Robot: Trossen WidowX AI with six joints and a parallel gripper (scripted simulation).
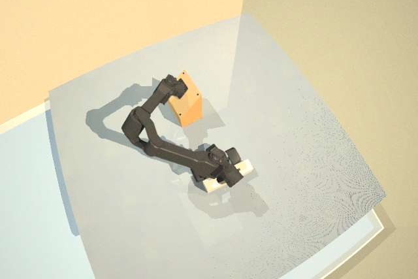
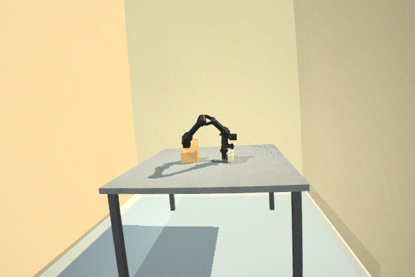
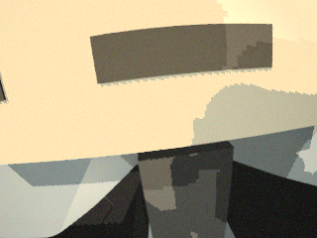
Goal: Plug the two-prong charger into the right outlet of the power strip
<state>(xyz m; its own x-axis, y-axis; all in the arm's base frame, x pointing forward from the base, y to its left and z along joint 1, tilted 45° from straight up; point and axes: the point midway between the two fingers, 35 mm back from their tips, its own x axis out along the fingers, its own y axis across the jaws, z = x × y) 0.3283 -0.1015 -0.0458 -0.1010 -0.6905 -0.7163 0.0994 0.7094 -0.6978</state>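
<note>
Now: gripper tip 2 cm short of the dark charger and 1 cm below it.
</note>
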